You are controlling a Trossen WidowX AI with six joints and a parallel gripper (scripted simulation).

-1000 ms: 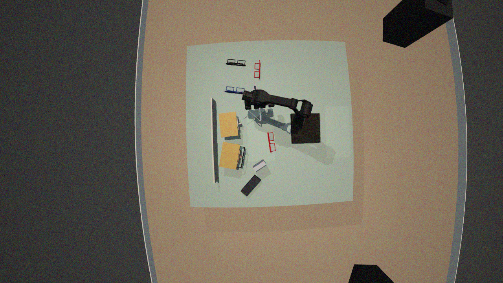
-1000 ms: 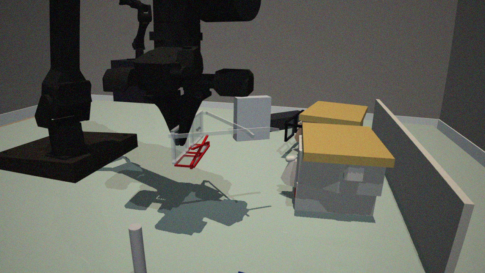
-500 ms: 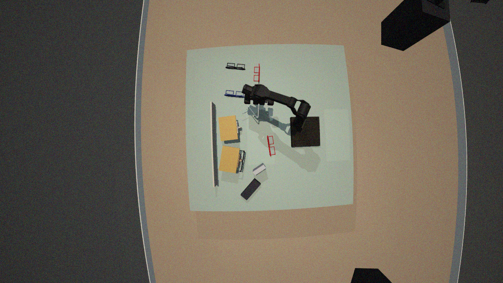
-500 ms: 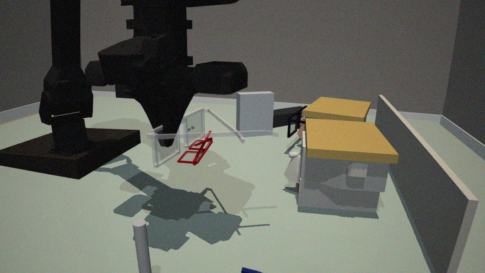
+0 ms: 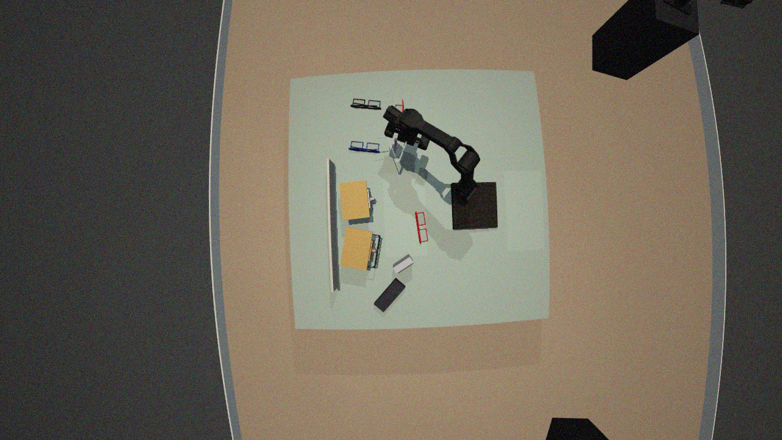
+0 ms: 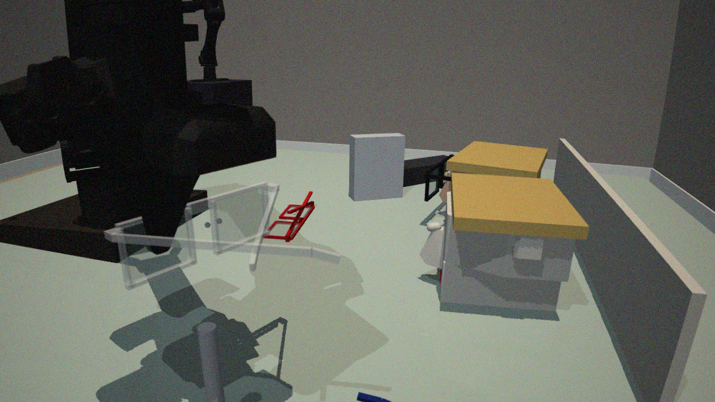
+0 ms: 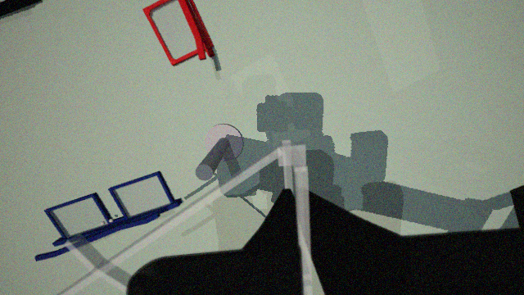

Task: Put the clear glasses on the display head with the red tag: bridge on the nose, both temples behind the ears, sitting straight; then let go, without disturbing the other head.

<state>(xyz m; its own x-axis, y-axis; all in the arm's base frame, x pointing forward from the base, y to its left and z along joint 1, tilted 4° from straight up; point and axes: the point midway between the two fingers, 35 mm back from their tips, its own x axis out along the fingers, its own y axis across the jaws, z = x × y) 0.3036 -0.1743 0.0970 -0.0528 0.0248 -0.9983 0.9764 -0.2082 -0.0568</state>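
Right now my gripper tip is 5 cm short of the pale round peg, 2 cm to the left of it and 10 cm above it. Also, from my gripper tip: wall panel: 28 cm ahead, 42 cm to the left, 7 cm below; dark block: 3 cm behind, 71 cm to the left, 10 cm below; white box: 7 cm behind, 54 cm to the left, 6 cm below.
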